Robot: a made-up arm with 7 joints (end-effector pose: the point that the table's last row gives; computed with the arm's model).
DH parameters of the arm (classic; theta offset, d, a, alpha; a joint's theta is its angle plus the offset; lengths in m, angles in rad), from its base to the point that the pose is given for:
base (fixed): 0 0 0 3.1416
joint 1: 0 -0.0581 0.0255 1.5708
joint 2: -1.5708 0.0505 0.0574 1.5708
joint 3: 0 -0.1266 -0.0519 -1.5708
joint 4: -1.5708 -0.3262 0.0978 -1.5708
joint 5: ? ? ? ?
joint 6: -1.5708 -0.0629 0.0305 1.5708
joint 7: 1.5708 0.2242 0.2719 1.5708
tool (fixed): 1.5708 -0.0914 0 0
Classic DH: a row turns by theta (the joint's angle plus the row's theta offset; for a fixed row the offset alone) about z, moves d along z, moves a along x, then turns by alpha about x.
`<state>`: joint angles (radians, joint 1 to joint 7).
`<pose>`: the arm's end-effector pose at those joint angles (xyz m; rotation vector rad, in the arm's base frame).
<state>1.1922 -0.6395 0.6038 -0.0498 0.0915 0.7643 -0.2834</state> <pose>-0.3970 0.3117 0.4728 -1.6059 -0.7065 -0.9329</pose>
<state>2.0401 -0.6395 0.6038 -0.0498 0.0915 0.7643 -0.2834</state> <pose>-0.0289 0.5039 0.4728 -1.9297 0.0184 -1.5209</pose>
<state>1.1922 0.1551 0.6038 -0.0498 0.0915 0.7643 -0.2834</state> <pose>-0.2365 -0.0918 0.6782 -1.0434 -0.1189 -0.8033</pose>
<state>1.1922 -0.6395 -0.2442 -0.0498 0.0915 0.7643 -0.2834</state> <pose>-0.5938 -0.0329 0.1401 -0.8323 -1.2996 -1.0931</pose>
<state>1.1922 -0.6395 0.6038 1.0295 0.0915 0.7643 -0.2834</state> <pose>-0.2555 0.0243 0.7560 -0.8942 0.1791 -1.3564</pose>
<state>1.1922 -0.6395 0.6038 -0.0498 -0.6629 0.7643 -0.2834</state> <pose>-0.2968 0.3995 0.3223 -1.8003 -0.8385 -1.7132</pose>
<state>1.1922 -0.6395 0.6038 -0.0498 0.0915 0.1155 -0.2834</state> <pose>-0.4099 0.1736 0.4365 -1.2483 -0.1253 -1.2106</pose>
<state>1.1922 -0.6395 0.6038 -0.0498 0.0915 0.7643 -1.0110</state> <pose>-0.3479 0.5085 0.4494 -2.2300 -0.3732 -1.2771</pose>
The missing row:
joint 5: 0 0.1761 0.305 -1.5708
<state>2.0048 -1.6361 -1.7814 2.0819 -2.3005 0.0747 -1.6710</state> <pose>0.2861 -0.2597 0.6438 1.2436 -2.3120 1.6943</pose>
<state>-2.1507 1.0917 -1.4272 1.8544 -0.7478 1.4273 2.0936</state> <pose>-0.3039 0.0883 -0.3767 0.3617 2.0099 -0.4908</pose>
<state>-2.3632 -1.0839 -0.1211 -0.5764 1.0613 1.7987 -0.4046</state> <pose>0.6806 0.3968 -0.0086 -2.3896 0.6736 0.0644</pose>
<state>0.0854 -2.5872 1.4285 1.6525 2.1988 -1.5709 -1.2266</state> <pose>-0.2247 -0.0442 -0.1930 -1.8897 0.3627 0.5535</pose>
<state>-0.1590 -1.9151 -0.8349 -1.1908 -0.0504 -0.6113 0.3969</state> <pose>0.4987 0.0966 0.3219 1.2756 -2.1290 1.2329</pose>
